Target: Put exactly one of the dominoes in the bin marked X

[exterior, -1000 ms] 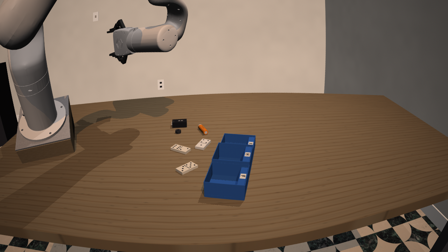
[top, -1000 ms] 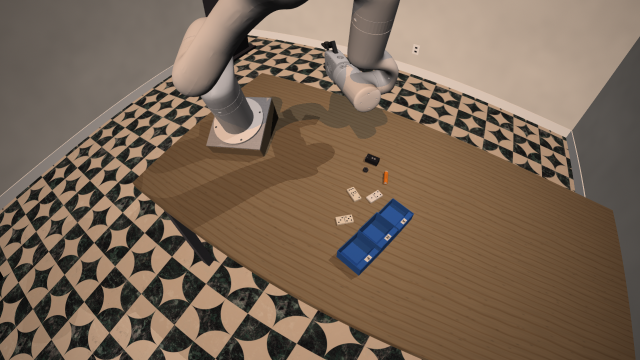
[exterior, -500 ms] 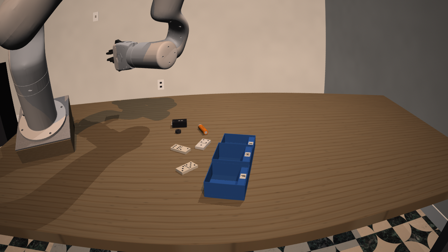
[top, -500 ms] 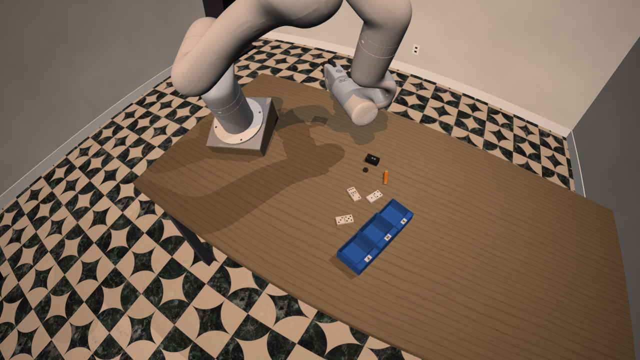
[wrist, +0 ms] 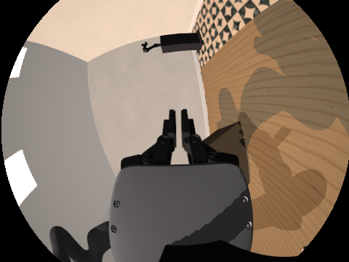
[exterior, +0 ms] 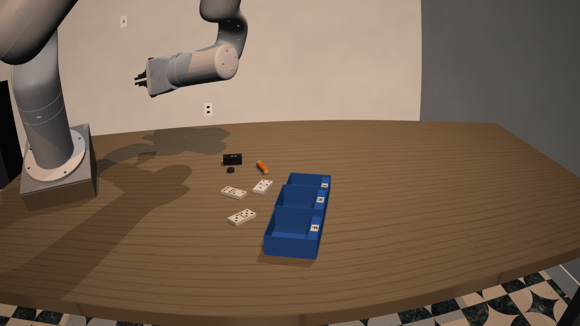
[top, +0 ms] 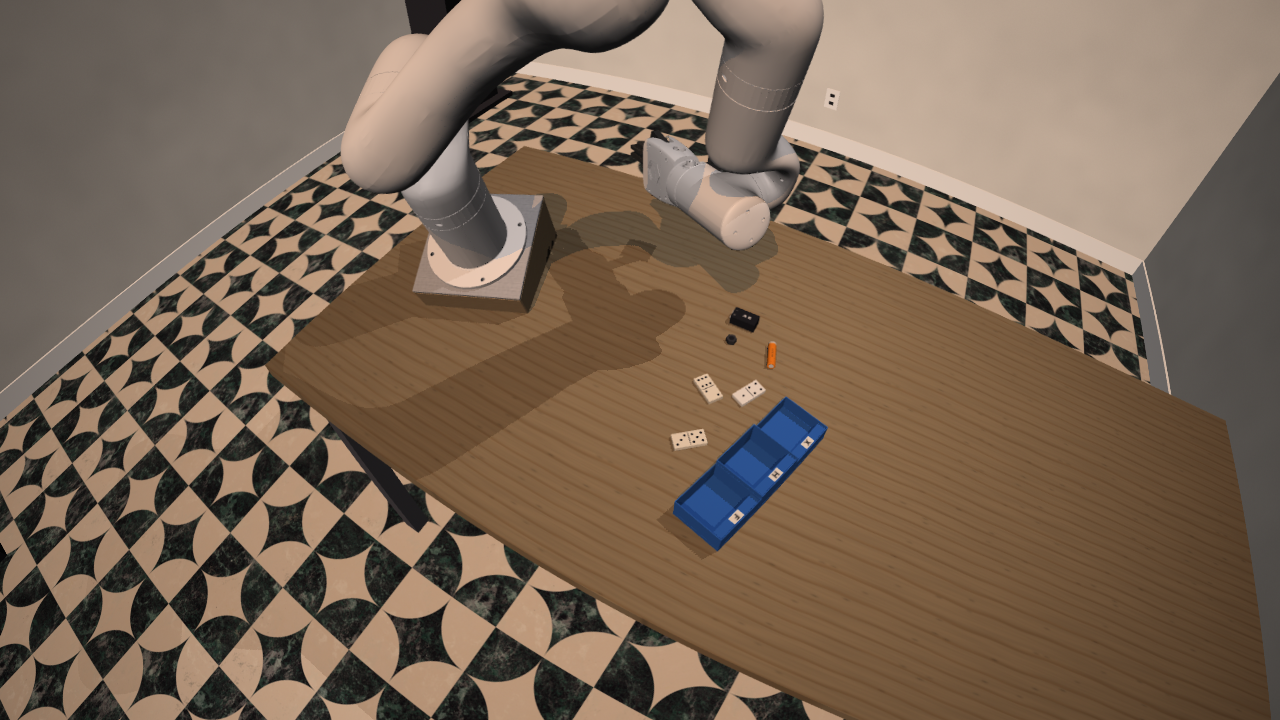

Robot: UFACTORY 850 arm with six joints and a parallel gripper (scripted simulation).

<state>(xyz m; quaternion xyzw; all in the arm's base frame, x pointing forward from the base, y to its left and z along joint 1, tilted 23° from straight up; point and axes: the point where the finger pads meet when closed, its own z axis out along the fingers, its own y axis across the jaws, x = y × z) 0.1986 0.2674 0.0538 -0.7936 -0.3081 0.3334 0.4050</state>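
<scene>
The bin marked X is 38 cm ahead of my hand, 38 cm to the right of it and 20 cm below it. From my hand the other things lie so: orange battery (32 cm ahead, 16 cm to the right, 21 cm below); black box (24 cm ahead, 10 cm to the right, 21 cm below); black nut (25 cm ahead, 15 cm to the right, 22 cm below).
</scene>
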